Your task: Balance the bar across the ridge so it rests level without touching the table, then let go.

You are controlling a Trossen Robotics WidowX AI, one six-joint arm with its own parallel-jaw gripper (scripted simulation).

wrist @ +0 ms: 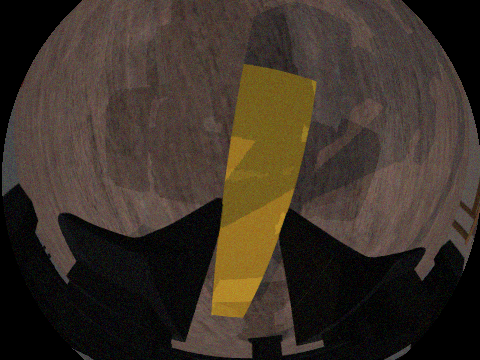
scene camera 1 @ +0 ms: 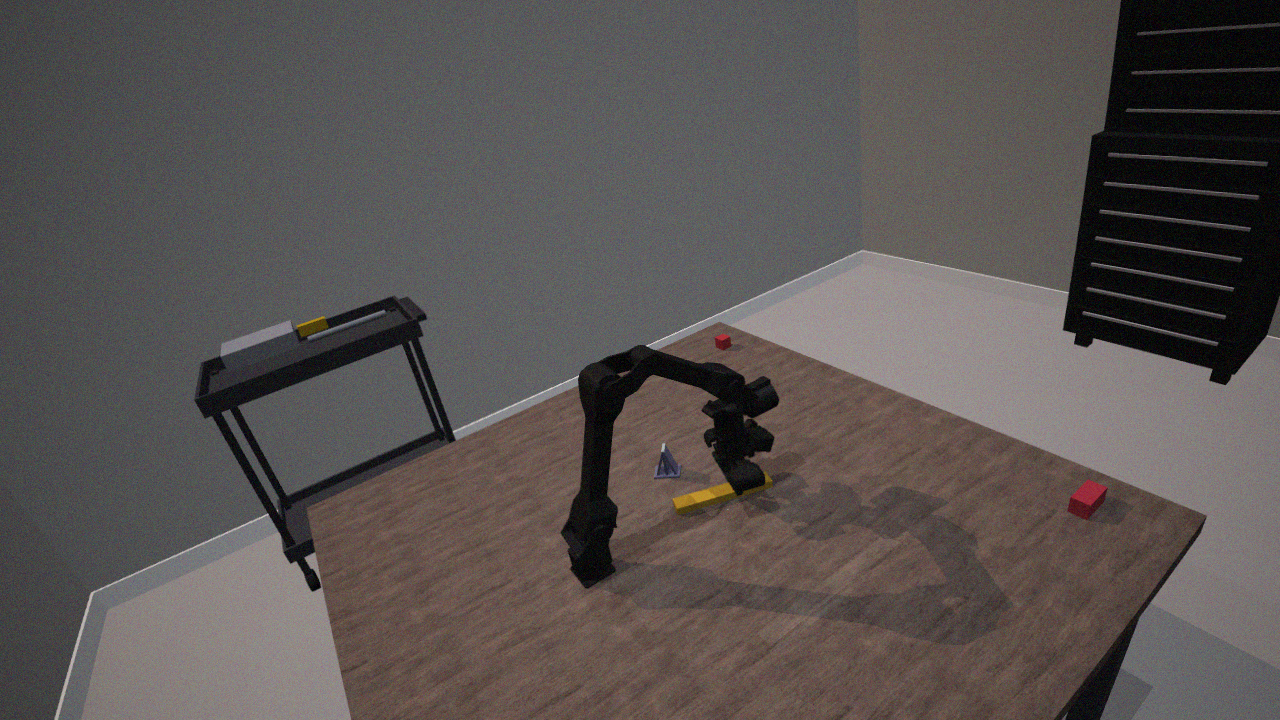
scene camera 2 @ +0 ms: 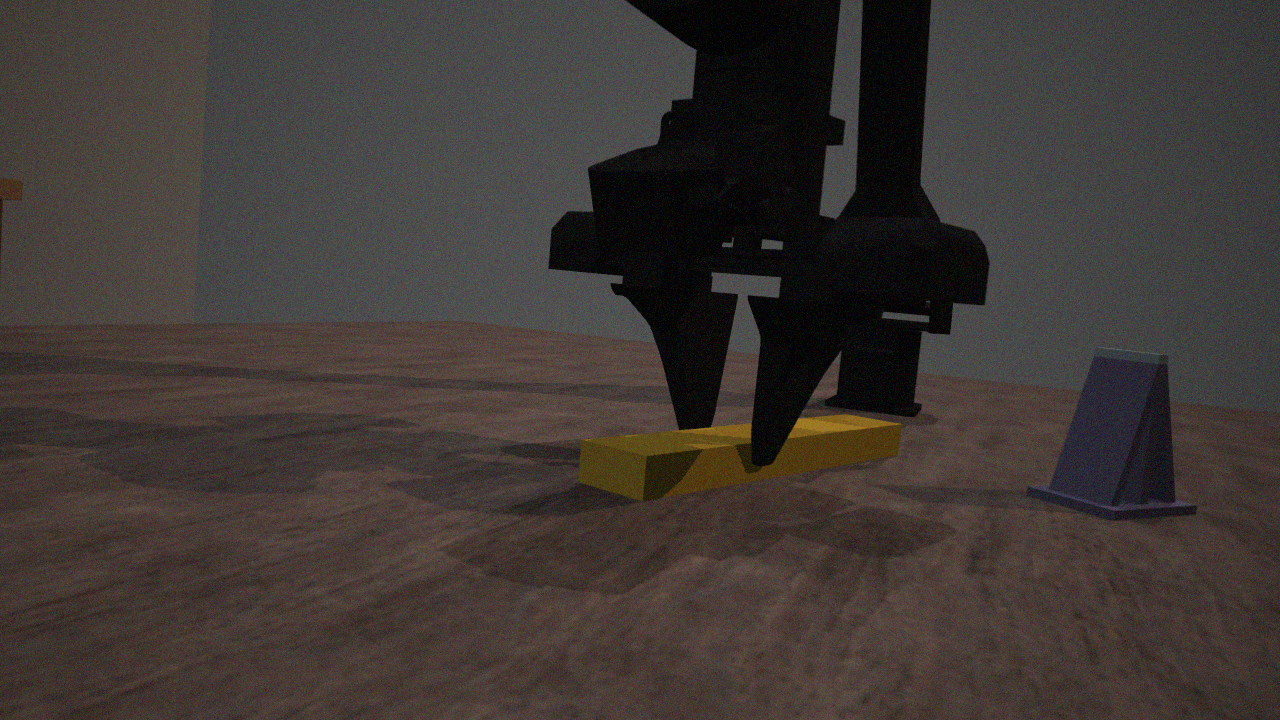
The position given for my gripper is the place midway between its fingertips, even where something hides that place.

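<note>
My gripper is visible at (scene camera 2: 727,456), (scene camera 1: 736,489) and (wrist: 252,210). I see a yellow bar (scene camera 1: 720,493), visible in the wrist view as well (wrist: 273,110).
</note>
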